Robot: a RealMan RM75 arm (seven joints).
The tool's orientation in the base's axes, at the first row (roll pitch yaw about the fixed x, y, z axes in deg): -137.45, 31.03, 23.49
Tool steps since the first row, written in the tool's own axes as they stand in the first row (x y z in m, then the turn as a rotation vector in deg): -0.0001, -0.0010, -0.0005, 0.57, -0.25, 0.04; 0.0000, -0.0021, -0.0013, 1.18, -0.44, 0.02; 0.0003, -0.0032, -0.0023, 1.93, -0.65, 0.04; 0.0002, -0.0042, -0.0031, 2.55, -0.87, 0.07; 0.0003, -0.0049, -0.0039, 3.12, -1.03, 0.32
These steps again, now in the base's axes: 0.0003, 0.0005, 0.0009, 0.43, 0.42, -0.17; 0.0009, 0.0011, 0.0020, 0.93, 0.77, -0.37; 0.0017, 0.0016, 0.0032, 1.51, 1.21, -0.64; 0.0022, 0.0020, 0.0043, 1.98, 1.61, -0.85; 0.0028, 0.0023, 0.0051, 2.28, 2.05, -1.21
